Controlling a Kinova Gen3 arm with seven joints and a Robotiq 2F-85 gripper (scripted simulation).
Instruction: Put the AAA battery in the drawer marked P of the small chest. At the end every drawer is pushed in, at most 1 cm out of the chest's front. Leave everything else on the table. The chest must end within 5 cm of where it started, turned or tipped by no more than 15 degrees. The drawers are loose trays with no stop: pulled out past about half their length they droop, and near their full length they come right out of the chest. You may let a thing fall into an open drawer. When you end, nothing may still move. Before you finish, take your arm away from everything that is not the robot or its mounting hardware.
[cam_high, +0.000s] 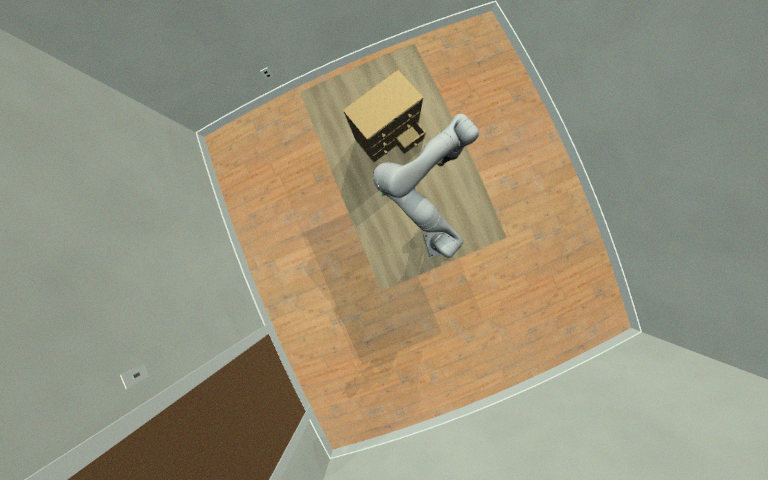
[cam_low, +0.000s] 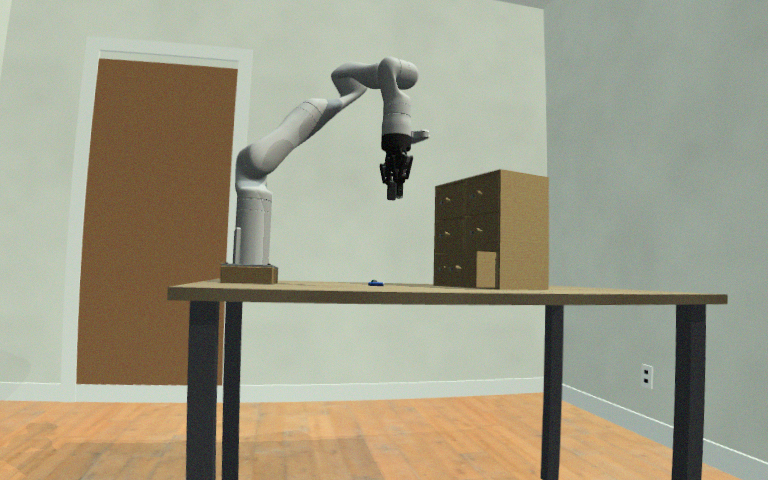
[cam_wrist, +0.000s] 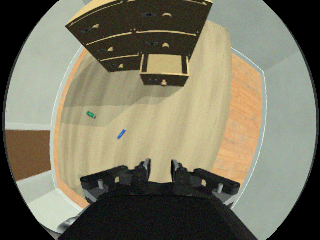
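My gripper is now 1 cm short of the blue AAA battery, 14 cm to the right of it and 23 cm above it. Round my hand: green battery 7 cm ahead, 29 cm to the left, 23 cm below; then drawer 28 cm ahead, 2 cm to the left, 21 cm below.
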